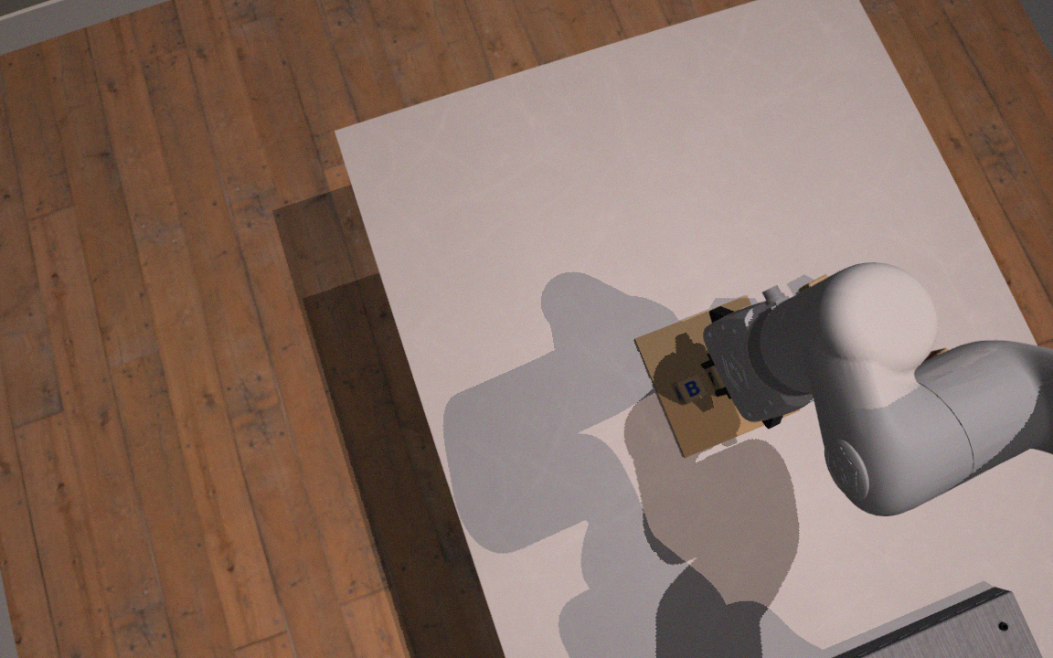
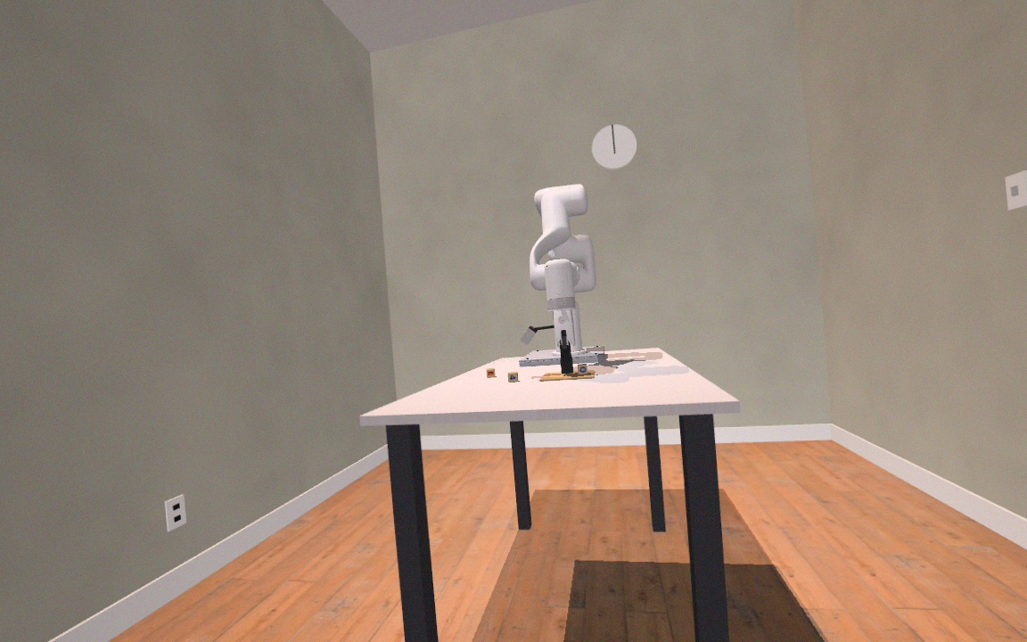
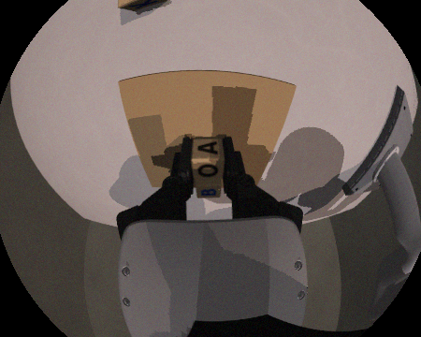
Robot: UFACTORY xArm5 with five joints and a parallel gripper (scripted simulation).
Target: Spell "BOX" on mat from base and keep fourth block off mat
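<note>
Right now the tan mat is 3 cm below my hand.
</note>
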